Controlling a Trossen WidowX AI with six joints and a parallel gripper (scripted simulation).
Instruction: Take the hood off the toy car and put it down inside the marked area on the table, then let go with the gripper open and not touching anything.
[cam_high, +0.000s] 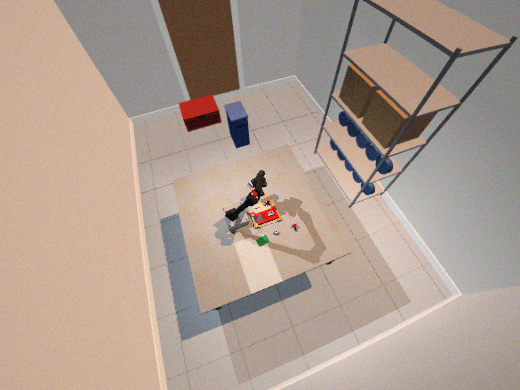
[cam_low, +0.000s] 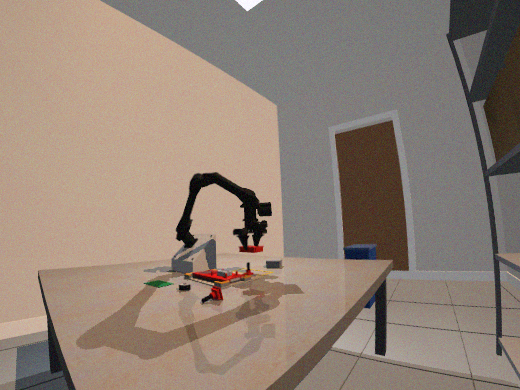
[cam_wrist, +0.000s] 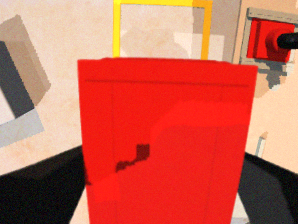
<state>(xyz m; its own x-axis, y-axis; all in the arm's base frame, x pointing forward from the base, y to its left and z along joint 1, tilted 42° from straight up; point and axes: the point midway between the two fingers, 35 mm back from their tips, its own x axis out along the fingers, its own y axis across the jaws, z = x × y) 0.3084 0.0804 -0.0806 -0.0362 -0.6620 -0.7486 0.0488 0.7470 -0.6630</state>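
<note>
My gripper tip is now 100 mm to the left of the black axle peg, 70 mm above it and 60 mm short of it. Also, from my gripper tip: red hood (10 mm above); then green patch (410 mm to the right, 140 mm behind, 110 mm below); then black wheel (390 mm to the right, 100 mm below).
</note>
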